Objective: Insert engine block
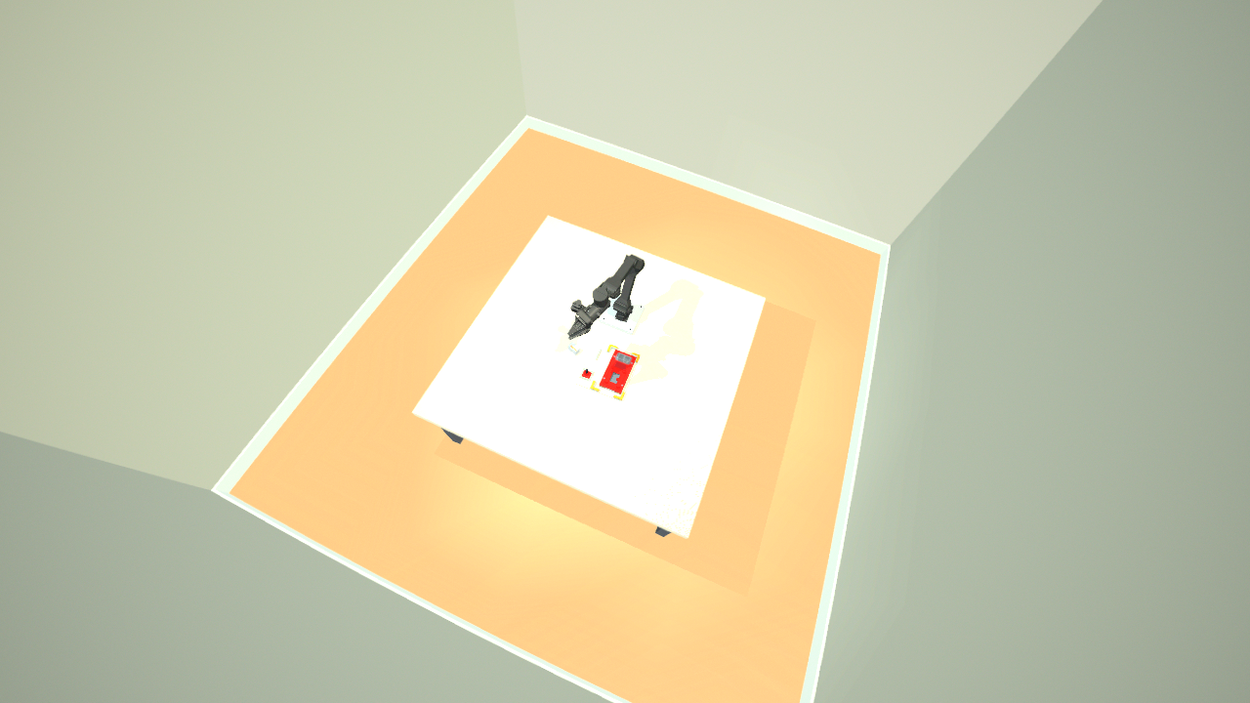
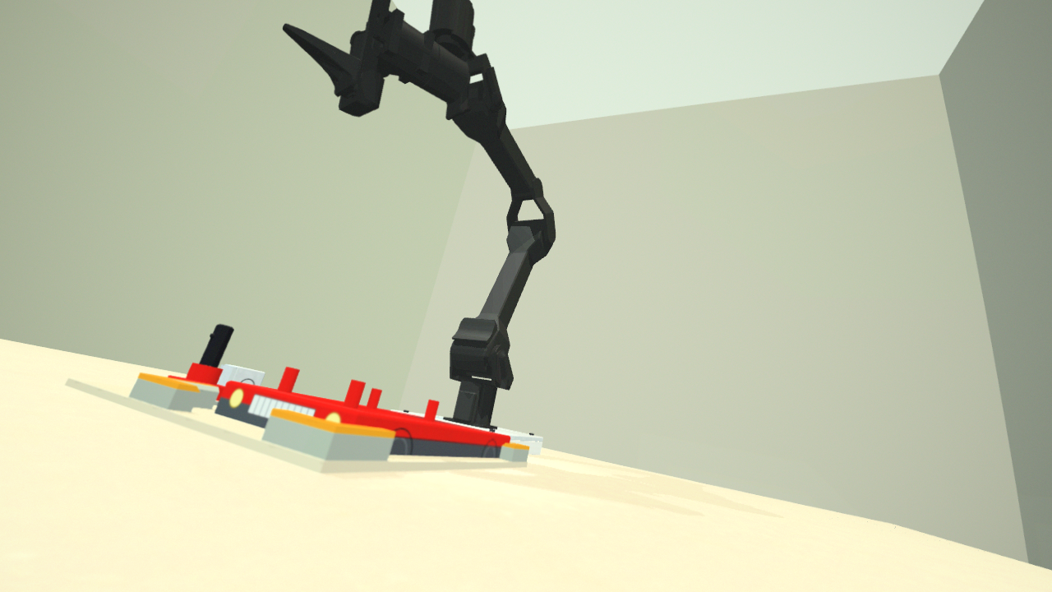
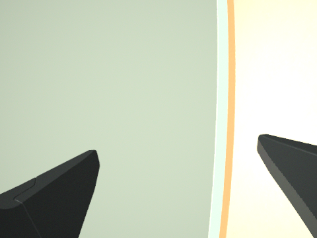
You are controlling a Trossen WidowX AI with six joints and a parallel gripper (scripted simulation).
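Right now my gripper tip is 390 mm above the engine block, 150 mm past it and 40 mm to the left of it.
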